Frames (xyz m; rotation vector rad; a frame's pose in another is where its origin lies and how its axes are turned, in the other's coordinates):
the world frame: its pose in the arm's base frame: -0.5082 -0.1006 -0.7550 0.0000 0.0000 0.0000
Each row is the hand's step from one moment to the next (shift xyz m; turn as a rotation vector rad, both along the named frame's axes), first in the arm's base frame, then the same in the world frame.
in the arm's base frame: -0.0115 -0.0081 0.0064 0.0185 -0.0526 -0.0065
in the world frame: -0.0115 -0.0081 0.0064 0.0185 -0.0526 -0.0065
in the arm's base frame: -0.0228 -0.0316 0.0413 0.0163 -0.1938 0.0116
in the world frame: -0.0228 -0.0316 0.0413 0.0163 -0.1938 0.0116
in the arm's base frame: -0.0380 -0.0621 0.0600 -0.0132 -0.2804 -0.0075
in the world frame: -0.0380 -0.0621 0.0600 -0.0132 -0.2804 -0.0075
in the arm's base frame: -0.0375 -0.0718 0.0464 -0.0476 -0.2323 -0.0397
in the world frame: -0.0375 -0.0718 0.0464 -0.0476 -0.2323 -0.0397
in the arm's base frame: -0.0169 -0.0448 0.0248 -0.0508 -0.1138 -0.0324
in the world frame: -0.0169 -0.0448 0.0248 -0.0508 -0.1138 -0.0324
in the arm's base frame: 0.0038 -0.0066 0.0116 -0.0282 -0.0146 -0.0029
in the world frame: 0.0038 -0.0066 0.0116 -0.0282 -0.0146 -0.0029
